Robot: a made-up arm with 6 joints.
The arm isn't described. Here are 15 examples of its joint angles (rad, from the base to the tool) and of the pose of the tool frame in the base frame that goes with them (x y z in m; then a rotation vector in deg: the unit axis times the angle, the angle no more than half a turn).
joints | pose
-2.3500 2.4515 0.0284 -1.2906 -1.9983 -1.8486 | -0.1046 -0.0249 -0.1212 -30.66 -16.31 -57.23
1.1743 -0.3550 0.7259 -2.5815 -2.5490 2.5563 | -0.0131 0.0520 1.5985 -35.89 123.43 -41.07
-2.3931 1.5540 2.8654 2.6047 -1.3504 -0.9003 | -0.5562 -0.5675 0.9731 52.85 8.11 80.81
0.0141 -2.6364 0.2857 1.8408 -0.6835 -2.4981 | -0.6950 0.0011 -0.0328 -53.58 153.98 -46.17
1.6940 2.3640 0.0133 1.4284 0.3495 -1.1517 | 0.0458 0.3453 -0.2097 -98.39 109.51 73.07
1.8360 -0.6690 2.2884 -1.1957 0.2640 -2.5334 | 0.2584 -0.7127 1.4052 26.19 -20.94 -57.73
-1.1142 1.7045 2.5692 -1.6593 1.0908 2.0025 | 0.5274 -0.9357 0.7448 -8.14 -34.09 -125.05
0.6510 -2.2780 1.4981 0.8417 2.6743 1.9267 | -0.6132 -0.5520 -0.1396 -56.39 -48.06 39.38
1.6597 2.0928 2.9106 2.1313 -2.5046 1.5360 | -0.0960 0.8852 0.5214 -105.43 64.73 -5.95
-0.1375 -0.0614 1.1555 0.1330 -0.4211 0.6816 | 0.1429 -0.0923 1.6690 -45.25 -39.19 -28.25
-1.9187 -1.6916 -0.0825 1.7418 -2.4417 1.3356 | 0.3102 0.7727 0.8930 78.70 76.39 -131.69
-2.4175 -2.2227 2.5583 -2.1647 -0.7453 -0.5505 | 0.5189 0.4334 -0.1748 -86.11 97.66 18.16
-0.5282 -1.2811 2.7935 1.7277 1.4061 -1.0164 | -0.7552 0.4276 0.5108 78.82 60.12 52.80
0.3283 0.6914 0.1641 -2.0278 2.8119 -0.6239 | 0.7615 0.2911 0.9263 15.67 -105.82 -90.91
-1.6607 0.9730 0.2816 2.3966 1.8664 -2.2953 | -0.0337 -0.9428 0.8406 84.61 48.09 12.86
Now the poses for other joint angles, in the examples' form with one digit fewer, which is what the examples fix.
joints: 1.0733 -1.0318 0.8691 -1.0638 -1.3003 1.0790
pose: -0.239 -0.572 1.351 -18.4 -90.1 87.8
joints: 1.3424 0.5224 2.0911 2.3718 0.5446 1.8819
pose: 0.097 0.322 1.639 101.6 42.8 128.2
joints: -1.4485 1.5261 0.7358 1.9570 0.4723 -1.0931
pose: 0.131 -1.019 0.437 0.6 52.5 -31.7
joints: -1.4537 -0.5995 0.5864 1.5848 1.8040 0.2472
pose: -0.061 0.317 1.628 -171.0 -15.1 20.2
